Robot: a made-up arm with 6 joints.
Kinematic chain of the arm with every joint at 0, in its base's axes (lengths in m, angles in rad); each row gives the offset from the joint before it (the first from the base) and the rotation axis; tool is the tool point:
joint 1: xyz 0 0 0.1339 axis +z
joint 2: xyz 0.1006 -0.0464 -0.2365 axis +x
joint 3: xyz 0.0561 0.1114 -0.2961 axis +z
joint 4: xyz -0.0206 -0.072 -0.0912 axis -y
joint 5: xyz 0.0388 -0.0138 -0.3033 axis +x
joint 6: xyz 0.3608 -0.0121 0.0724 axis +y
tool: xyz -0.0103 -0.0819 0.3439
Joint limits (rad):
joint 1: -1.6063..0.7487
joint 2: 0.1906..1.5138
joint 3: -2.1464..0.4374
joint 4: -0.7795..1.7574
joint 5: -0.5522..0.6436
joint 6: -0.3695..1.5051
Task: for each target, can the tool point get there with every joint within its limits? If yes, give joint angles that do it. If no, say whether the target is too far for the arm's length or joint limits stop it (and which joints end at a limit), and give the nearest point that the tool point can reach.
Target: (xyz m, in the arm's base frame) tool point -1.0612 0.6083 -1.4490
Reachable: no: too far | nearest point -0.6203 0.3708 -0.9234 | short by 0.726 m
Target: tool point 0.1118 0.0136 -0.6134
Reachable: yes | joints -0.0149 0.7219 -1.7104 -0.3521 -0.4517 0.0665
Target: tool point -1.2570 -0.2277 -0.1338
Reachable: no: joint limits stop it (at a limit: joint 1, joint 2, joint 5, joint 6) | nearest point -0.6508 -0.1987 -0.2732 | short by 0.623 m
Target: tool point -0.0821 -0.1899 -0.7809
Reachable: yes | joints -0.0068 0.6476 -1.3892 -0.0202 0.5495 0.6658
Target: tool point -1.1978 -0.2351 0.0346
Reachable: no: joint limits stop it (at a limit: joint 1, joint 2, joint 5, joint 6) | nearest point -0.6216 -0.2031 -0.1755 | short by 0.614 m
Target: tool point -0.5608 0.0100 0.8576
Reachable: no: joint limits stop it (at a limit: joint 3, joint 4, joint 5) | nearest point -0.2554 0.0046 0.2812 | short by 0.652 m
